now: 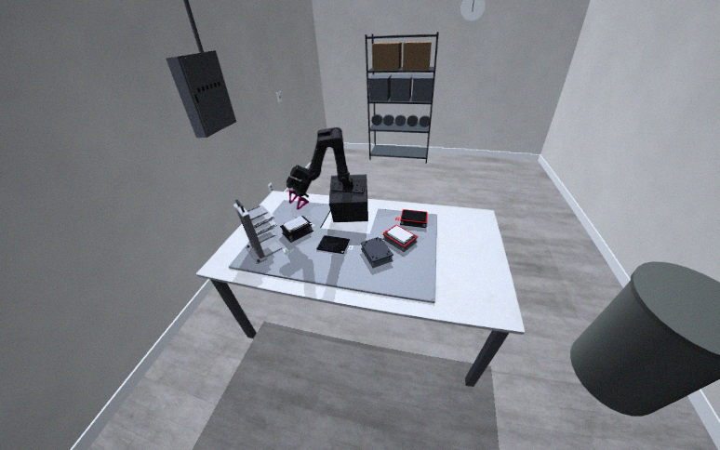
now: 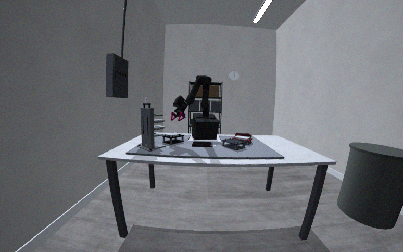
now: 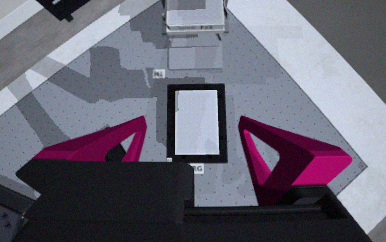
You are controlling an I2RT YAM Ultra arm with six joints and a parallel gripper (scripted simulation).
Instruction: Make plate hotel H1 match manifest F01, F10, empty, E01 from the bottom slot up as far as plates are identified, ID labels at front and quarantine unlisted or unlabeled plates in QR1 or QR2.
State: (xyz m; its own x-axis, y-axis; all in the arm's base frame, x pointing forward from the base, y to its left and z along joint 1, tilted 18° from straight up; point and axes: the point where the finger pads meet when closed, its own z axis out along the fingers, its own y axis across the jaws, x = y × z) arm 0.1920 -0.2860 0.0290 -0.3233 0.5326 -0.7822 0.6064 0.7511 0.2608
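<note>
My hand is 10 mm short of the black regrip nest, 20 mm to the left of it and 140 mm above it. From my hand the other things lie so: H1 tag (180 mm ahead, 30 mm to the right, 200 mm below).
</note>
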